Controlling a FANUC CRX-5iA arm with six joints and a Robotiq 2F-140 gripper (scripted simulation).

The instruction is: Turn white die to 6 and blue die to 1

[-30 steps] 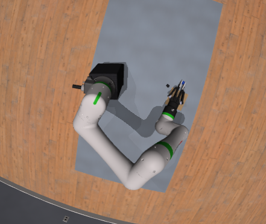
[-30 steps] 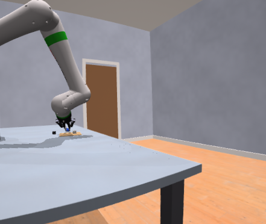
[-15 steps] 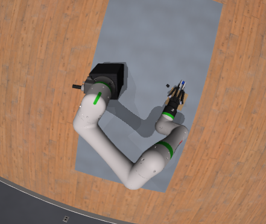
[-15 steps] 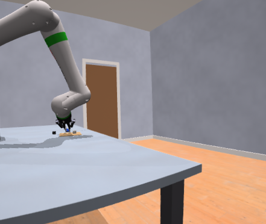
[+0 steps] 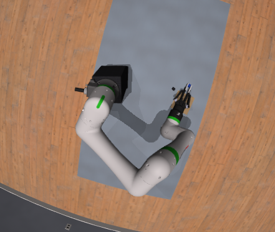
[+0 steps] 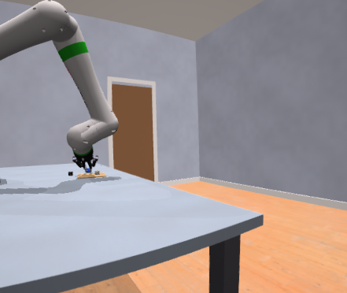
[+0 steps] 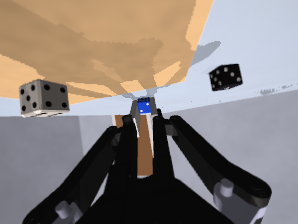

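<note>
Now: hand 10 mm past the tan mat, 110 mm to the left of it and 30 mm above it. From my hand the other things lie so: blue die: 10 mm ahead, 20 mm to the left, 20 mm below; then black die: 100 mm behind, 30 mm to the right, 20 mm below; then white die: 20 mm ahead, 120 mm to the right, 20 mm below.
</note>
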